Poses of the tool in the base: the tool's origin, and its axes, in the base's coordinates. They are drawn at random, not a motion.
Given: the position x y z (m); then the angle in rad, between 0 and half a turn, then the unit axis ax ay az.
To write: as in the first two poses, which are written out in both.
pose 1, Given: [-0.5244 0.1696 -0.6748 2.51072 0.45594 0.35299 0.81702]
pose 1, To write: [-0.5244 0.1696 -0.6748 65.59 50.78 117.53]
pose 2, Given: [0.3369 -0.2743 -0.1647 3.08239 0.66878 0.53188 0.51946]
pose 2, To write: [0.3369 -0.2743 -0.1647 118.11 93.93 91.74]
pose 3, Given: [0.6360 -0.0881 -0.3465 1.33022 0.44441 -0.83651 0.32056]
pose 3, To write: [0.6360 -0.0881 -0.3465 33.87 -63.76 24.43]
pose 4, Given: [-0.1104 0.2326 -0.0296 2.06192 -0.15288 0.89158 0.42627]
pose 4, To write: [-0.1104 0.2326 -0.0296 -18.06 105.33 50.36]
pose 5, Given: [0.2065 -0.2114 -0.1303 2.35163 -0.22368 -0.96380 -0.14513]
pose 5, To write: [0.2065 -0.2114 -0.1303 -30.14 -129.86 -19.55]
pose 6, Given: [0.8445 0.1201 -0.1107 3.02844 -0.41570 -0.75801 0.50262]
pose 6, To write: [0.8445 0.1201 -0.1107 -72.13 -131.53 87.21]
